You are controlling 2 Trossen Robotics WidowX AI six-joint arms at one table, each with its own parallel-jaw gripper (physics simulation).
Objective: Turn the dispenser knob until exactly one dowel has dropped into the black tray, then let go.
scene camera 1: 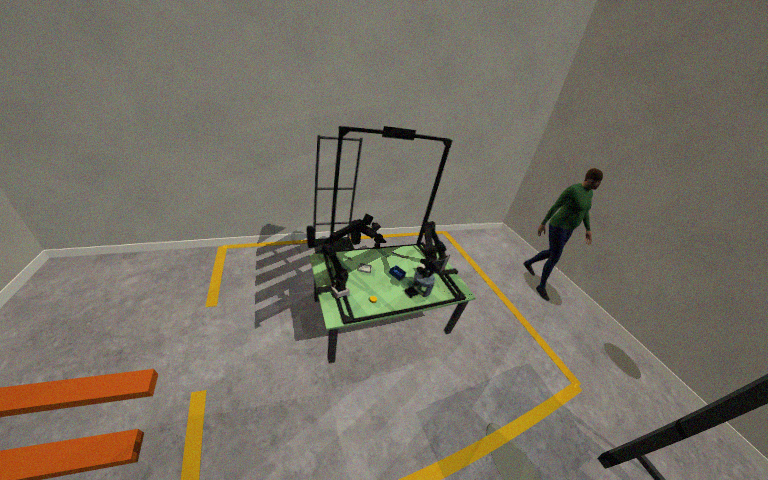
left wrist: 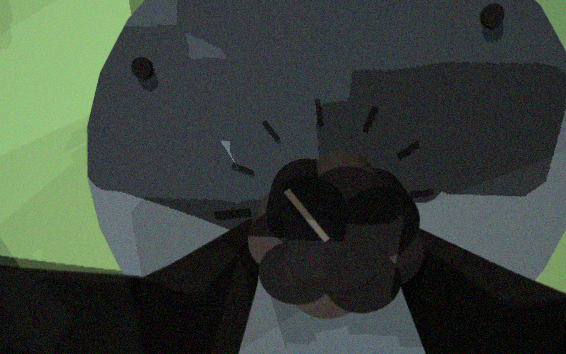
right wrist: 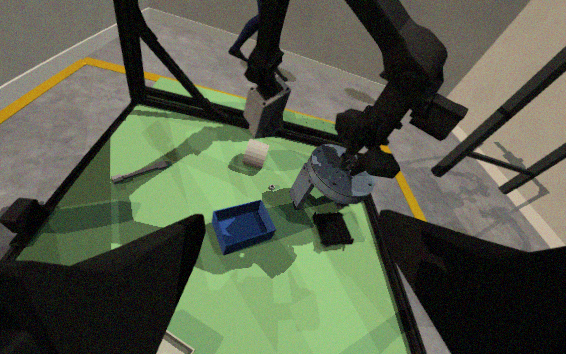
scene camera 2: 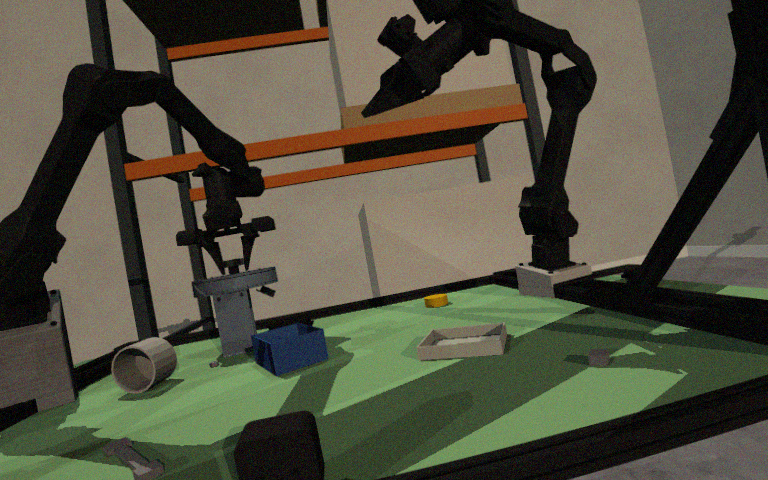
Observation:
My right gripper (scene camera 2: 366, 114) is open, with nothing in its grasp. A shallow tray (scene camera 2: 488, 339) and a blue bin (scene camera 2: 282, 350) rest on the table. Also in view: my left gripper (scene camera 2: 235, 272).
The blue bin is seen too in the right wrist view (right wrist: 241, 226). My left gripper shows as well in the left wrist view (left wrist: 327, 234) and in the right wrist view (right wrist: 348, 167). My right gripper is seen too in the right wrist view (right wrist: 293, 220). The left wrist view does not show the blue bin: it is out of frame. The left wrist view misses the shallow tray: it is out of frame.

